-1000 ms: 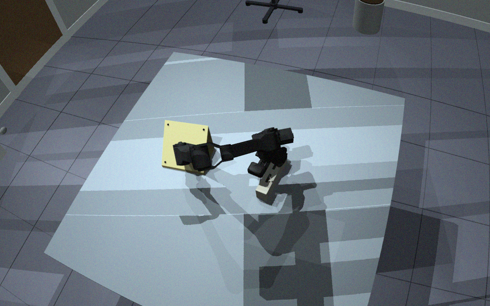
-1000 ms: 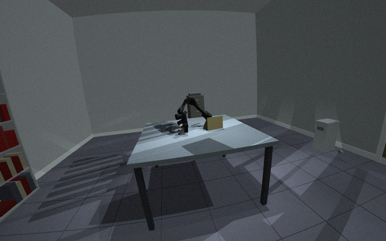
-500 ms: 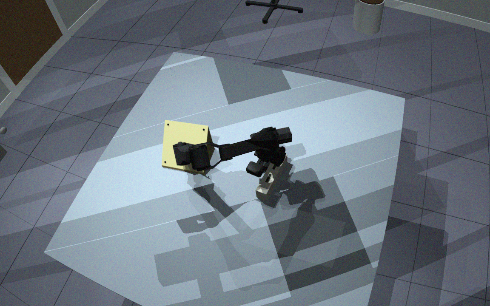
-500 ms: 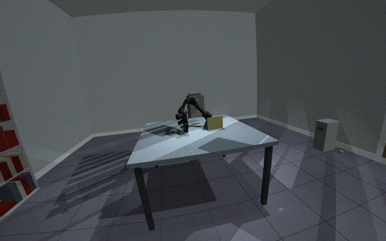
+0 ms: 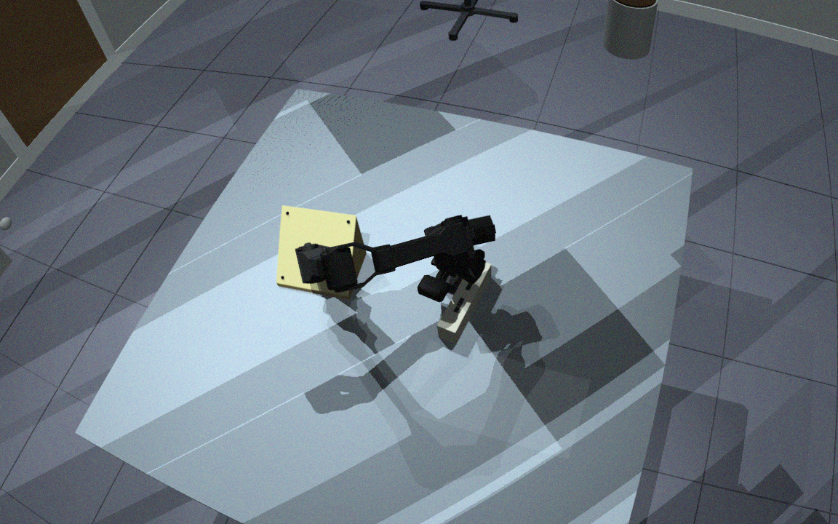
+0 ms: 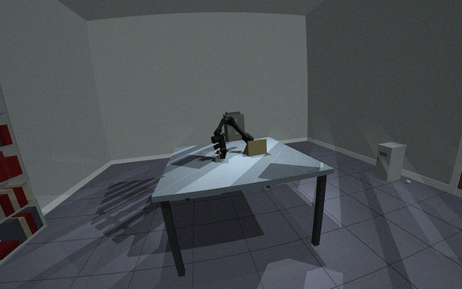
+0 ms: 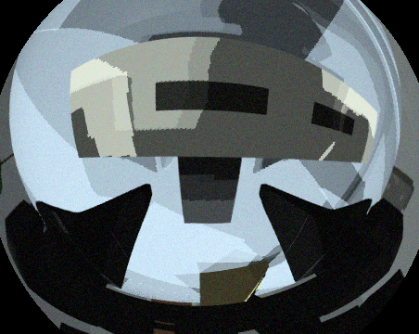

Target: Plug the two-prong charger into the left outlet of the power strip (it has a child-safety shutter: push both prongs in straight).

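The black two-prong charger lies 3 cm ahead of my gripper tip, 1 cm to the right of it and 1 cm above it.
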